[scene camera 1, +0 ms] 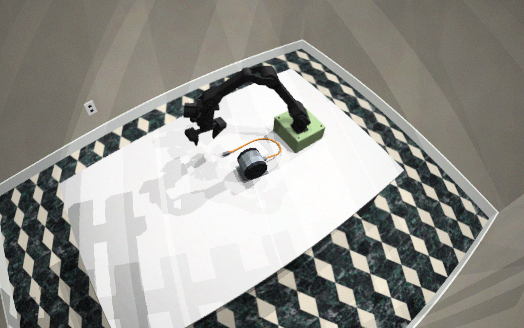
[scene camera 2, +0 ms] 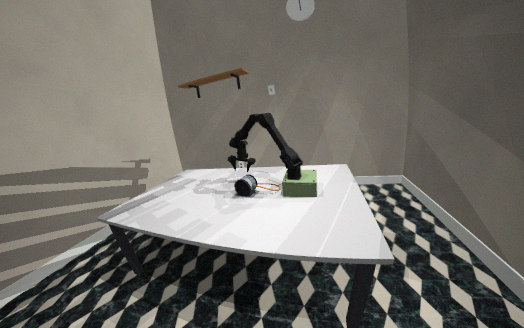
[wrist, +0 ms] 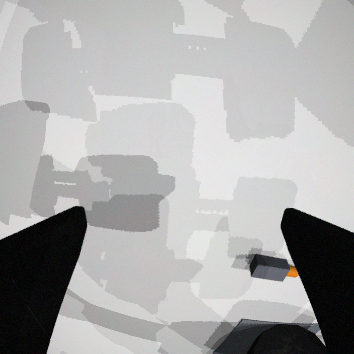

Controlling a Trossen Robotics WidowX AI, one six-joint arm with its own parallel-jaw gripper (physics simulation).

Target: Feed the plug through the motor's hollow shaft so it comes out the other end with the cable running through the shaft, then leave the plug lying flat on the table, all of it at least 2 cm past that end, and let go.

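Places are measured from the arm's base along level axes (x right, y down, z ahead), in centimetres.
Where they show: gripper, between the fingertips: (scene camera 1: 204, 142) (scene camera 2: 241, 171) (wrist: 187, 219); arm's base, origin of its link: (scene camera 1: 299, 127) (scene camera 2: 294, 177).
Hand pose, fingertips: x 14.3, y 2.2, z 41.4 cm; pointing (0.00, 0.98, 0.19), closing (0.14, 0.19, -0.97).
Note:
Each offset is from my fingertips to the top centre of the thing. "spot": to the spot under its first point. Level surfaces: height alone.
The small dark grey plug @(dz -7.5, dx -6.5, dy +5.2 cm) (scene camera 1: 226, 153) (wrist: 270, 268) lies on the table at the free end of the orange cable @(spot: dz -31.5, dx -15.0, dy +5.4 cm) (scene camera 1: 280, 146) (scene camera 2: 269, 189). The cable curves round to the motor's right side. The motor @(dz -14.1, dx -19.7, dy -3.6 cm) (scene camera 1: 252, 163) (scene camera 2: 245, 185), a grey cylinder with black ends, lies on its side; part of it shows at the bottom of the wrist view. Its shaft opening cannot be made out. My gripper (scene camera 1: 205, 138) (scene camera 2: 241, 168) (wrist: 187, 219) is open and empty, above the table, to the left of the plug in scene camera 1. In the wrist view the plug shows beside the right finger.
The arm's green base block (scene camera 1: 299, 131) (scene camera 2: 300, 184) stands to the right of the motor and cable. The white table @(dy +6.5 cm) (scene camera 1: 200, 250) (scene camera 2: 280, 230) ends in bare edges. Shadows of the arm fall across its top. A wooden shelf (scene camera 2: 215, 78) is on the wall behind.

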